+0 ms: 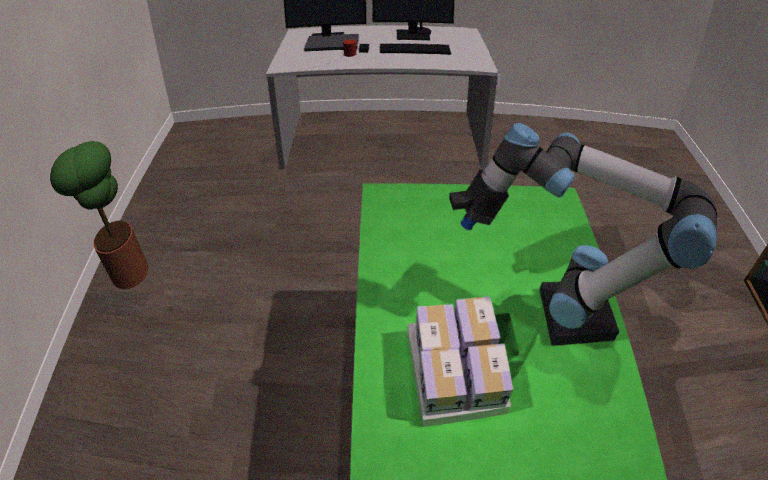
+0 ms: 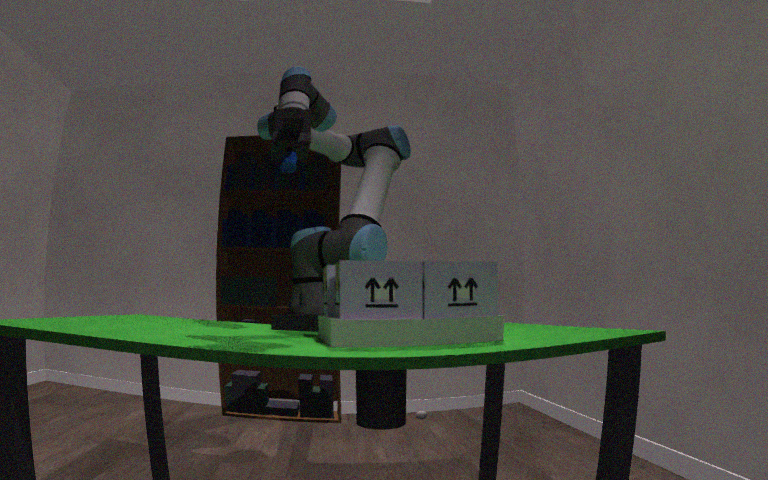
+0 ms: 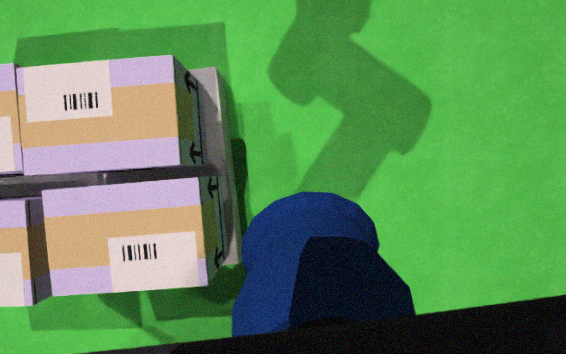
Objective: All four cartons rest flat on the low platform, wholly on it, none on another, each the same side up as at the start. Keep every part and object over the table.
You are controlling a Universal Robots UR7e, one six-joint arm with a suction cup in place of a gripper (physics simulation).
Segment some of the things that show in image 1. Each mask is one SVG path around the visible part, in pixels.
A low platform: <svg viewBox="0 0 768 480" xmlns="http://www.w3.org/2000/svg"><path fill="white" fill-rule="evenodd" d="M407 325L407 336L422 427L508 414L511 408L510 398L506 407L470 411L464 372L465 362L461 362L467 393L462 412L425 416L419 377L420 362L416 323Z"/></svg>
A carton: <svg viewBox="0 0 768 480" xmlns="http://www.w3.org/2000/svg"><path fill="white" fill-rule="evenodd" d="M453 304L417 307L416 337L419 362L421 351L458 348L460 350Z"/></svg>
A carton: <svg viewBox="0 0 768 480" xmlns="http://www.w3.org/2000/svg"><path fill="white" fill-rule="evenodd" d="M458 348L421 351L419 377L425 416L462 412L467 393Z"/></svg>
A carton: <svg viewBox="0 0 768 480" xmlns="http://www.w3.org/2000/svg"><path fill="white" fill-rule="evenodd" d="M490 296L456 300L454 314L460 343L459 354L461 362L465 362L469 347L499 344L500 335Z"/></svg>
